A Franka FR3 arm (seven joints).
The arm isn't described. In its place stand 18 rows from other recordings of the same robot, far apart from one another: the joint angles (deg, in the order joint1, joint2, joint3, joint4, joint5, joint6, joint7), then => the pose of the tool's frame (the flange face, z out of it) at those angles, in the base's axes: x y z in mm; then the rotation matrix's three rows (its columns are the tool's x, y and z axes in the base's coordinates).
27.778 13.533 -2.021 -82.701 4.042 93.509 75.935 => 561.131 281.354 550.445; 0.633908 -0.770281 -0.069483; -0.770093 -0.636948 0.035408; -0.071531 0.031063 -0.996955
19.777 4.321 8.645 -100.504 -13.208 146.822 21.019 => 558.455 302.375 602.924; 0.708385 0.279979 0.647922; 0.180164 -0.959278 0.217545; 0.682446 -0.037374 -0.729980
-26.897 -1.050 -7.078 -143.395 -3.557 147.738 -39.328 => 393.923 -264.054 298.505; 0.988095 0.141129 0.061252; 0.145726 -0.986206 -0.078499; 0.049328 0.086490 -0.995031
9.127 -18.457 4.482 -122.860 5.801 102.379 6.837 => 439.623 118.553 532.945; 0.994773 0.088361 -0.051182; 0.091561 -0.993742 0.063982; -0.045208 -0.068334 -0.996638
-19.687 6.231 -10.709 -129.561 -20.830 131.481 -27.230 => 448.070 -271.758 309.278; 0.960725 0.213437 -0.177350; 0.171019 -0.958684 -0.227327; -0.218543 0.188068 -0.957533
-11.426 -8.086 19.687 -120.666 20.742 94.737 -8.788 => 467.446 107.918 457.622; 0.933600 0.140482 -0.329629; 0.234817 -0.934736 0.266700; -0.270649 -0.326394 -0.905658
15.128 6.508 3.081 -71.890 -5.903 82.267 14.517 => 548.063 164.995 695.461; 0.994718 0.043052 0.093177; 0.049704 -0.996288 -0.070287; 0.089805 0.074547 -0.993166
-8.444 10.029 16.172 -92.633 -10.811 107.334 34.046 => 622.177 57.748 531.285; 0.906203 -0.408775 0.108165; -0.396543 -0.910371 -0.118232; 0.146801 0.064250 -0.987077
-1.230 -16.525 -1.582 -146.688 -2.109 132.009 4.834 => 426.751 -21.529 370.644; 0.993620 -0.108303 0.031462; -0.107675 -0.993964 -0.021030; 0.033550 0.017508 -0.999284
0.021 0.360 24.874 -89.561 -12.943 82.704 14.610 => 503.071 203.664 617.523; 0.985757 0.166854 -0.021030; 0.156284 -0.955059 -0.251867; -0.062109 0.244993 -0.967533
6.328 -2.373 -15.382 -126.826 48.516 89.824 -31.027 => 471.592 5.645 394.933; 0.966599 -0.028298 -0.254728; 0.195777 -0.559899 0.805099; -0.165405 -0.828078 -0.535657
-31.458 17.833 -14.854 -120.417 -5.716 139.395 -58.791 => 404.567 -420.164 277.681; 0.949076 0.304802 -0.079684; 0.294085 -0.947841 -0.122927; -0.112996 0.093233 -0.989212
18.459 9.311 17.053 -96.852 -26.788 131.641 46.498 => 541.196 358.611 551.168; 0.837376 0.028575 0.545880; 0.019703 -0.999562 0.022099; 0.546272 -0.007749 -0.837572
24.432 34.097 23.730 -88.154 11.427 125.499 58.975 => 502.466 499.977 342.023; 0.900845 -0.390306 -0.190104; -0.311327 -0.885966 0.343715; -0.302579 -0.250449 -0.919631
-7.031 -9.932 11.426 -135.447 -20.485 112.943 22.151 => 452.675 12.576 381.507; 0.981368 -0.105823 -0.160371; -0.158764 -0.916725 -0.366620; -0.108219 0.385250 -0.916445
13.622 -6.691 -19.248 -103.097 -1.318 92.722 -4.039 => 514.955 -61.522 579.571; 0.997359 -0.023017 -0.068883; -0.021544 -0.999525 0.022054; -0.069358 -0.020512 -0.997381
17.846 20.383 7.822 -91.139 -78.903 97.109 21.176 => 641.200 190.362 479.808; 0.885695 0.111067 0.450786; 0.463989 -0.245356 -0.851184; 0.016065 0.963050 -0.268845
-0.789 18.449 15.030 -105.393 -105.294 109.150 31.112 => 650.956 77.726 412.010; 0.787464 0.071799 0.612164; 0.613911 -0.002908 -0.789370; -0.054896 0.997415 -0.046368
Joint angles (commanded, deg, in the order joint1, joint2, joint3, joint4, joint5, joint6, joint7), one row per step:
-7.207 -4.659 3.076 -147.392 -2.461 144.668 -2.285
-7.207 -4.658 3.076 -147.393 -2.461 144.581 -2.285
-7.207 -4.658 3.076 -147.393 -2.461 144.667 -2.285
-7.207 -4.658 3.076 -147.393 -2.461 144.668 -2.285
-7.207 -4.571 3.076 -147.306 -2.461 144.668 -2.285
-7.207 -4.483 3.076 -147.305 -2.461 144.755 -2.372
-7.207 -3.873 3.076 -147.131 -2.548 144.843 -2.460
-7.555 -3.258 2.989 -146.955 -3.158 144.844 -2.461
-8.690 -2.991 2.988 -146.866 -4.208 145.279 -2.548
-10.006 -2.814 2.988 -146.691 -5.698 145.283 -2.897
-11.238 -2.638 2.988 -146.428 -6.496 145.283 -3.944
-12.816 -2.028 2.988 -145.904 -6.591 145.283 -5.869
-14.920 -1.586 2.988 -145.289 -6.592 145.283 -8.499
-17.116 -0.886 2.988 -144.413 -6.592 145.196 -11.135
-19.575 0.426 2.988 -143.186 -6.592 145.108 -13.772
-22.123 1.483 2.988 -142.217 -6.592 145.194 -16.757
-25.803 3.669 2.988 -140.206 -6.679 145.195 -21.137
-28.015 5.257 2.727 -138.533 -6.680 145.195 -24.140
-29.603 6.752 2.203 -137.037 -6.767 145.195 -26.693
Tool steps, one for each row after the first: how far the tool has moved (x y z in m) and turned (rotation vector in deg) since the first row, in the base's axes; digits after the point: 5 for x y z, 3 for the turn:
-0.00017 0.00000 -0.00015 0.004 0.089 -0.003
-0.00001 0.00000 -0.00002 0.000 0.003 0.000
-0.00001 0.00000 -0.00001 0.000 0.002 0.000
0.00048 -0.00003 -0.00010 0.005 0.002 0.000
0.00059 -0.00002 -0.00064 0.010 0.004 0.090
0.00142 -0.00003 -0.00408 0.016 0.354 0.251
0.00182 -0.00333 -0.00770 -0.274 0.817 0.307
0.00219 -0.01202 -0.00851 -0.879 0.622 0.118
0.00205 -0.02209 -0.00874 -1.751 0.737 0.351
0.00232 -0.03175 -0.00837 -2.243 0.777 0.806
0.00321 -0.04448 -0.00968 -2.288 0.993 1.230
0.00359 -0.06160 -0.00908 -2.345 0.996 1.750
0.00438 -0.07989 -0.00895 -2.381 1.083 2.180
0.00545 -0.10091 -0.01150 -2.305 1.415 2.353
0.00422 -0.12252 -0.01356 -2.269 1.598 2.791
0.00336 -0.15514 -0.01839 -2.163 2.021 3.556
0.00310 -0.17819 -0.02077 -2.149 2.113 4.077
0.00214 -0.19823 -0.02378 -2.182 2.298 4.581

